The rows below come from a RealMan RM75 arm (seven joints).
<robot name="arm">
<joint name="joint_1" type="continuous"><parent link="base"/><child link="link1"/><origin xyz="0 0 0.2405" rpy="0 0 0"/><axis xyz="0 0 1"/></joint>
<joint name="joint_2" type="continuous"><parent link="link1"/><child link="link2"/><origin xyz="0 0 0" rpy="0 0 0"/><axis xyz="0 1 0"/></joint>
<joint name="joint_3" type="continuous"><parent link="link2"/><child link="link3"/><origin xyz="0 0 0.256" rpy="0 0 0"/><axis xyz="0 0 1"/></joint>
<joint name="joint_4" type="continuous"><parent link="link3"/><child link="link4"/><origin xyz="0 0 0" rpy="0 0 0"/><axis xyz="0 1 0"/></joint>
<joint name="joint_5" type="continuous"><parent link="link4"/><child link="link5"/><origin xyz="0 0 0.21" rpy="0 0 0"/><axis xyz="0 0 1"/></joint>
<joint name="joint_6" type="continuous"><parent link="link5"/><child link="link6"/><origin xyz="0 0 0" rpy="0 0 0"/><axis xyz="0 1 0"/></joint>
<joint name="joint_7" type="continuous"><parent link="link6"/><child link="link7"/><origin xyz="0 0 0.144" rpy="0 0 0"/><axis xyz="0 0 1"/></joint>
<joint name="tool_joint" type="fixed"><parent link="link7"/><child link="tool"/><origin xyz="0 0 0" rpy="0 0 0"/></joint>
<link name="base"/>
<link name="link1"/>
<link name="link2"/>
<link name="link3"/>
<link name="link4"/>
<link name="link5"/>
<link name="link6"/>
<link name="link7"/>
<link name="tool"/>
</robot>
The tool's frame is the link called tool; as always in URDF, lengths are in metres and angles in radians. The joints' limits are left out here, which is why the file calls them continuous.
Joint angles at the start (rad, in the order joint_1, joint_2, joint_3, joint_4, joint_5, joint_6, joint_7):
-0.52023 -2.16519 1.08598 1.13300 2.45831 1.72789 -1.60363
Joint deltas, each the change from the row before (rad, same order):
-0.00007 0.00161 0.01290 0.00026 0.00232 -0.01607 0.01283
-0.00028 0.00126 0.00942 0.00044 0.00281 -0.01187 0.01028
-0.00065 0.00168 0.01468 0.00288 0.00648 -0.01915 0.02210
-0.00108 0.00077 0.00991 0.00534 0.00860 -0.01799 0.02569
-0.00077 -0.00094 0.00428 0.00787 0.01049 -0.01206 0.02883
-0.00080 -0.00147 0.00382 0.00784 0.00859 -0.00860 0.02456
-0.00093 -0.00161 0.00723 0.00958 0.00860 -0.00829 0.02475
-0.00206 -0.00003 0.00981 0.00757 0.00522 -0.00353 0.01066
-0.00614 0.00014 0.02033 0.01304 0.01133 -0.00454 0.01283
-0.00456 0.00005 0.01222 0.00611 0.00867 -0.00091 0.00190
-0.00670 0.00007 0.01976 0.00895 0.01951 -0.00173 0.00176
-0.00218 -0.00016 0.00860 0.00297 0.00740 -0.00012 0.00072
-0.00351 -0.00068 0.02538 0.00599 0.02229 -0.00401 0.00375
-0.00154 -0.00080 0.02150 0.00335 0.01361 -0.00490 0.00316
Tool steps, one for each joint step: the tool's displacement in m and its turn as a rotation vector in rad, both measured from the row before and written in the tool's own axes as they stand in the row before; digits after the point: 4 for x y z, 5 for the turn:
0.0003 -0.0017 0.0010 0.01014 -0.01009 0.02068
0.0001 -0.0014 0.0006 0.00776 -0.00857 0.01634
0.0003 -0.0024 0.0007 0.01415 -0.01543 0.03313
0.0003 -0.0028 0.0000 0.01689 -0.01479 0.03570
0.0002 -0.0022 -0.0006 0.01487 -0.01291 0.03650
0.0006 -0.0017 -0.0005 0.01131 -0.01038 0.03222
0.0012 -0.0017 -0.0004 0.01015 -0.01194 0.03606
0.0016 -0.0012 -0.0003 0.00354 -0.01015 0.02385
0.0036 -0.0023 -0.0004 0.00295 -0.02082 0.04052
0.0020 -0.0012 0.0000 -0.00136 -0.01373 0.01835
0.0021 -0.0016 0.0001 -0.00329 -0.02744 0.02697
0.0009 -0.0003 0.0003 -0.00280 -0.01043 0.01059
0.0014 -0.0004 0.0015 -0.00758 -0.03099 0.02877
0.0015 -0.0001 0.0017 -0.00580 -0.02063 0.02264

